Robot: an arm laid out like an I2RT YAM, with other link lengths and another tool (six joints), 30 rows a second.
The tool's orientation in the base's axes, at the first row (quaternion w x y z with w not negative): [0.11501, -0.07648, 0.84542, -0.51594]
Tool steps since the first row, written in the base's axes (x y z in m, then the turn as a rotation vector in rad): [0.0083, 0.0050, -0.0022, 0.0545, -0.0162, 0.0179]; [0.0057, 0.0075, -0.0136, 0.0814, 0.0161, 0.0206]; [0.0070, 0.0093, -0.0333, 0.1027, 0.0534, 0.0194]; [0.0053, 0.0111, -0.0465, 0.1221, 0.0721, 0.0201]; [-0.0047, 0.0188, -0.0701, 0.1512, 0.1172, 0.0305]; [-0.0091, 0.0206, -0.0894, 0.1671, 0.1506, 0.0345]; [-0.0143, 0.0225, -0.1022, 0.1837, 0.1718, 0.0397]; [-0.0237, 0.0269, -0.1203, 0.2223, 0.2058, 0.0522]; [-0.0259, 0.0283, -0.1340, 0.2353, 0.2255, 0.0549]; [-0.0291, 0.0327, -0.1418, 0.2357, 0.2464, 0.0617]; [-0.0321, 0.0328, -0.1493, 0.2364, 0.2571, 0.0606]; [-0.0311, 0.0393, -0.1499, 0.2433, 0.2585, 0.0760]
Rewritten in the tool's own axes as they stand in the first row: [-0.0090, 0.0041, -0.0010, -0.0505, -0.0239, 0.0208]; [-0.0058, 0.0155, 0.0011, -0.0847, -0.0119, -0.0006]; [-0.0052, 0.0338, 0.0087, -0.1143, 0.0060, -0.0261]; [-0.0025, 0.0464, 0.0125, -0.1376, 0.0137, -0.0371]; [0.0080, 0.0710, 0.0136, -0.1780, 0.0247, -0.0723]; [0.0140, 0.0891, 0.0193, -0.2021, 0.0362, -0.0983]; [0.0200, 0.1014, 0.0219, -0.2239, 0.0410, -0.1141]; [0.0300, 0.1196, 0.0236, -0.2709, 0.0450, -0.1382]; [0.0334, 0.1324, 0.0278, -0.2886, 0.0514, -0.1526]; [0.0363, 0.1414, 0.0267, -0.2949, 0.0549, -0.1734]; [0.0400, 0.1482, 0.0291, -0.2981, 0.0608, -0.1819]; [0.0375, 0.1517, 0.0240, -0.3069, 0.0476, -0.1880]
